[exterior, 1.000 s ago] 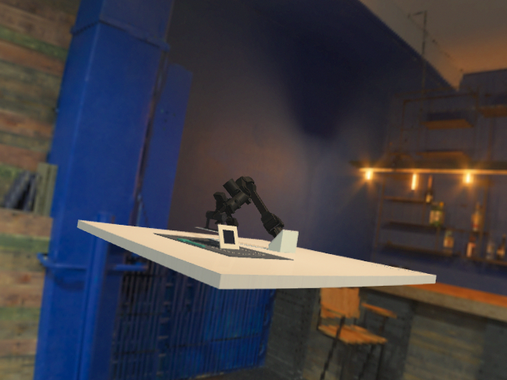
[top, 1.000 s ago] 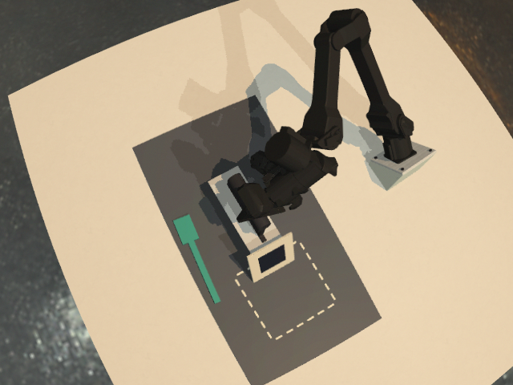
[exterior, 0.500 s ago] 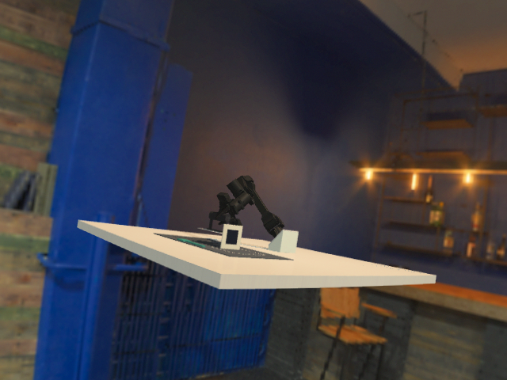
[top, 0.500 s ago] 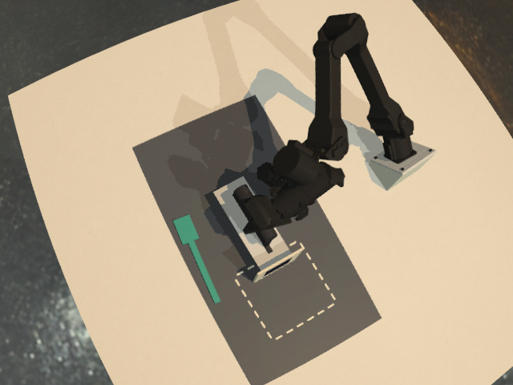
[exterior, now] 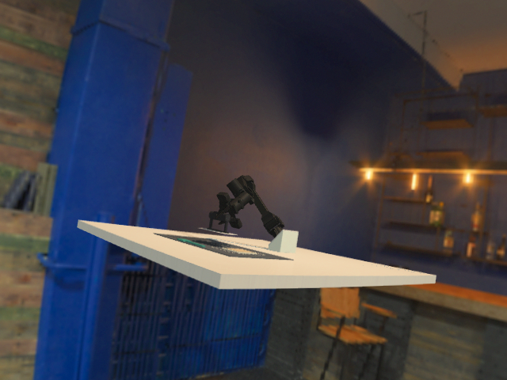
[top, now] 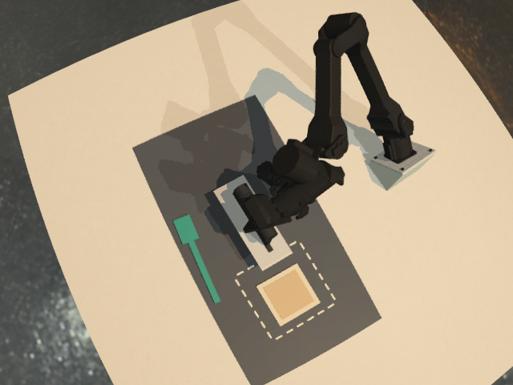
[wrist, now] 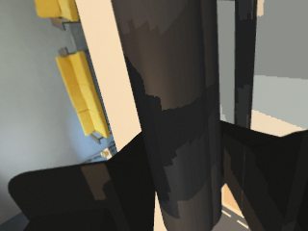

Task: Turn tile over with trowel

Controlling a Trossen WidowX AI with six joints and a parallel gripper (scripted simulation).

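My gripper tip is 30 mm past the dark mat, 10 mm to the left of it and 130 mm above it. Round my gripper tip: green trowel 110 mm ahead, 30 mm to the right, 110 mm below; tile 30 mm behind, 140 mm to the left, 100 mm below.
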